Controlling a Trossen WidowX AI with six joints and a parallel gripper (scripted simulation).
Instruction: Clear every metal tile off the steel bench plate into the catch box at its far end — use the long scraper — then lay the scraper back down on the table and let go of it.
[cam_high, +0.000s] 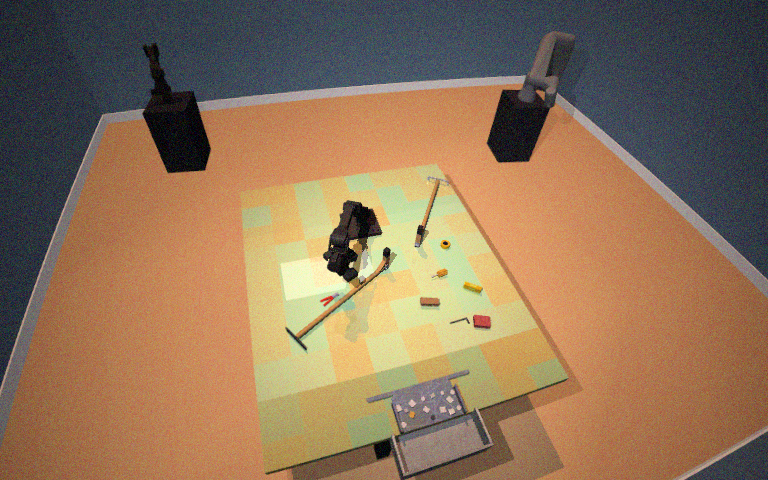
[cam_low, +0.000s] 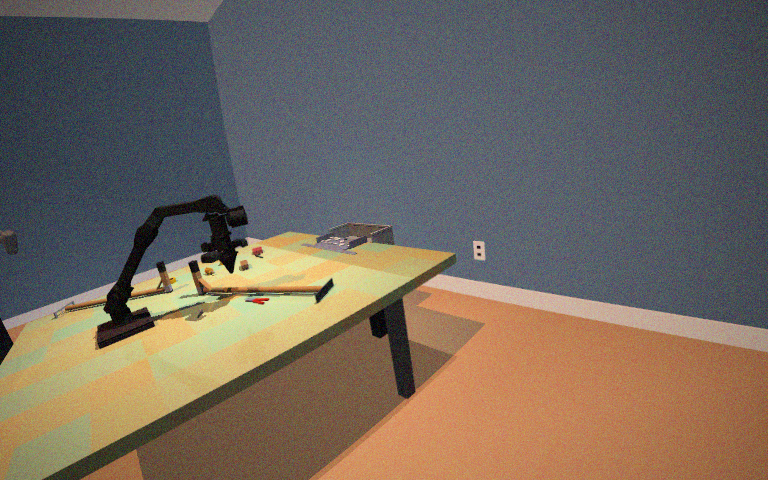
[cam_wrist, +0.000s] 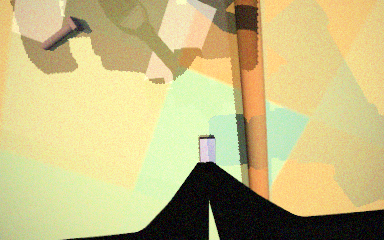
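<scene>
Right now my gripper tip is 6 cm short of the long scraper, 1 cm to the right of it and 5 cm above it. Round my gripper tip: orange screwdriver: 3 cm behind, 51 cm to the left, 9 cm below; then hex key: 25 cm ahead, 55 cm to the left, 11 cm below; then brown block: 13 cm ahead, 41 cm to the left, 10 cm below.
</scene>
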